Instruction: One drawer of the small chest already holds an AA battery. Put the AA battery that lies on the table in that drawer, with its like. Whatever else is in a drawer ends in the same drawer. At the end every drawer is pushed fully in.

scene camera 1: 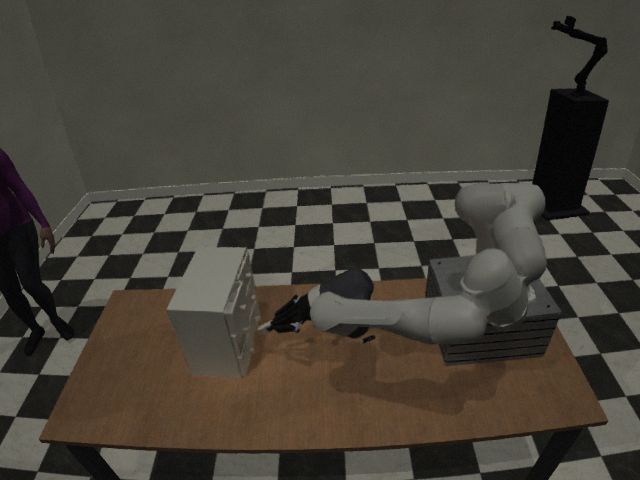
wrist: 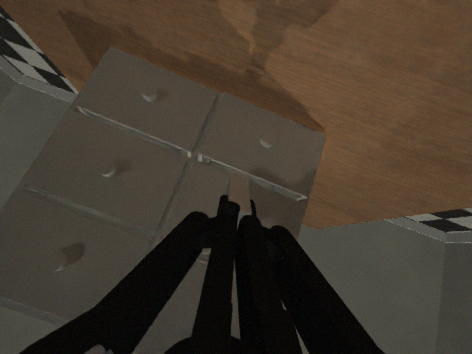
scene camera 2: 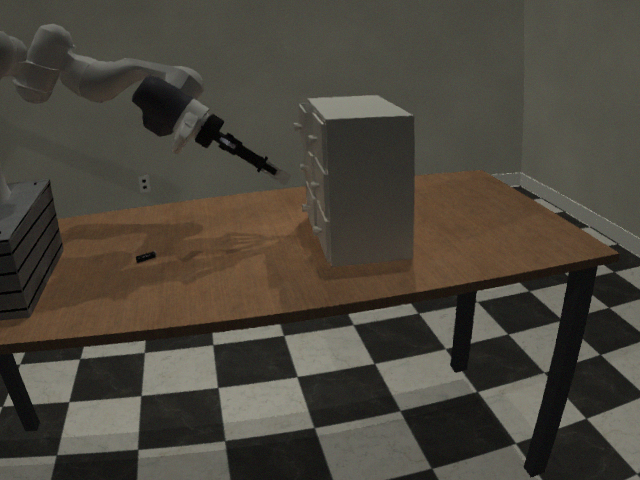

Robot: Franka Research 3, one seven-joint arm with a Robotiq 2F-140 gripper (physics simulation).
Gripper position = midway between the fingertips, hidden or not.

Note:
In view: the gripper point(scene camera 2: 287, 180), a drawer point(wrist: 65, 264), a drawer point(wrist: 275, 152) and a drawer point(wrist: 204, 185).
The gripper is seen too in scene camera 1 point(scene camera 1: 260, 330) and in the wrist view point(wrist: 235, 186).

